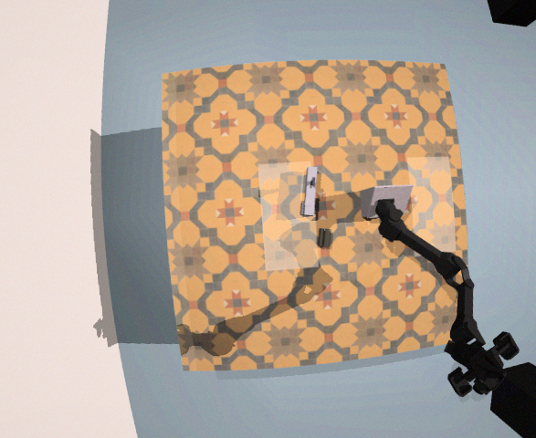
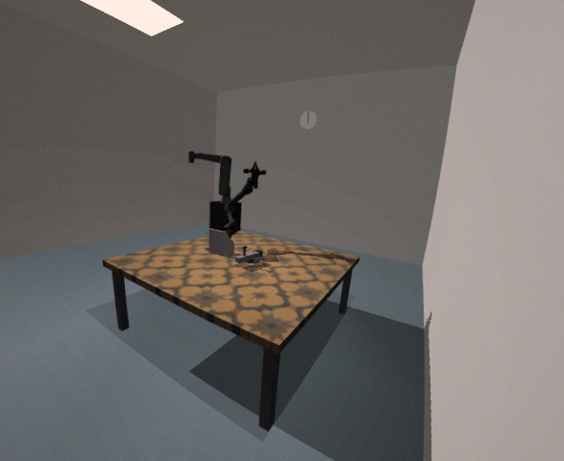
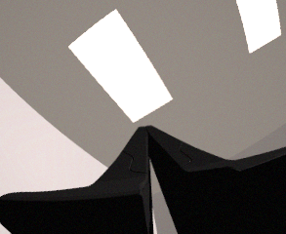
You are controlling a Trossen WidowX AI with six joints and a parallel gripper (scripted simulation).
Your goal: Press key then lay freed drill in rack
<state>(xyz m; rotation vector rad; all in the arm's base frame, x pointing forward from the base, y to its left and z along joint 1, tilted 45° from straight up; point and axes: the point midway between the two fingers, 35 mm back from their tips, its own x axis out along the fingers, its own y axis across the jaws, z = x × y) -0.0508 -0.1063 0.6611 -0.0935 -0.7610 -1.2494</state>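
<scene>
My gripper tip is 600 mm above the dark key, 490 mm to the left of it and 310 mm short of it. From my gripper tip the other things lie so: pale grey fixture (650 mm below, 460 mm to the right, 320 mm ahead); drill (640 mm below, 440 mm to the right, 320 mm ahead); dark rack (670 mm below, 280 mm to the right, 270 mm ahead).
</scene>
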